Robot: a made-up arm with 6 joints.
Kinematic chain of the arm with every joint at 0, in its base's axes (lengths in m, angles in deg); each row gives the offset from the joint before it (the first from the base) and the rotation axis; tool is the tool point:
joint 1: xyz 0 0 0.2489 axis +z
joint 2: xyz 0 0 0 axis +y
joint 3: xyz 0 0 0.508 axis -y
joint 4: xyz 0 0 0 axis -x
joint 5: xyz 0.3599 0 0 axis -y
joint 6: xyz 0 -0.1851 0 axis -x
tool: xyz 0 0 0
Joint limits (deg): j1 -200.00..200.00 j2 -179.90..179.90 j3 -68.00..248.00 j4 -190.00..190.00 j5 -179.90..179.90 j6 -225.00..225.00
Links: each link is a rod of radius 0.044 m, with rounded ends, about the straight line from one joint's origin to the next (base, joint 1, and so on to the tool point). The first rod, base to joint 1, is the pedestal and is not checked.
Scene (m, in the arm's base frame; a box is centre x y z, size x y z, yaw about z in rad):
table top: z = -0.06
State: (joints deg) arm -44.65 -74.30 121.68 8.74 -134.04 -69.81
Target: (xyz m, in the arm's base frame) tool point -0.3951 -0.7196 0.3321
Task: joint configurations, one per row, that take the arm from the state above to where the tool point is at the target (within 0.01 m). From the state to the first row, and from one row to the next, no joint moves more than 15 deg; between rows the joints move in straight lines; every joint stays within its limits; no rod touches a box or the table.
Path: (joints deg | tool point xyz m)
1: -31.36 -73.05 122.93 8.80 -134.04 -69.81 | -0.7989 0.2727 0.2707
2: -18.07 -71.79 124.18 8.86 -134.04 -69.81 | -0.8370 0.0807 0.2812
3: -4.78 -70.54 125.42 8.92 -134.04 -69.81 | -0.8295 -0.1141 0.2916
4: 8.50 -69.29 126.67 8.98 -134.04 -69.81 | -0.7773 -0.3010 0.3018
5: 21.79 -68.04 127.92 9.04 -134.04 -69.81 | -0.6835 -0.4701 0.3119
6: 35.08 -66.78 129.17 9.10 -134.04 -69.81 | -0.5536 -0.6121 0.3221
7: 48.37 -65.53 130.42 9.15 -134.04 -69.81 | -0.3951 -0.7196 0.3321

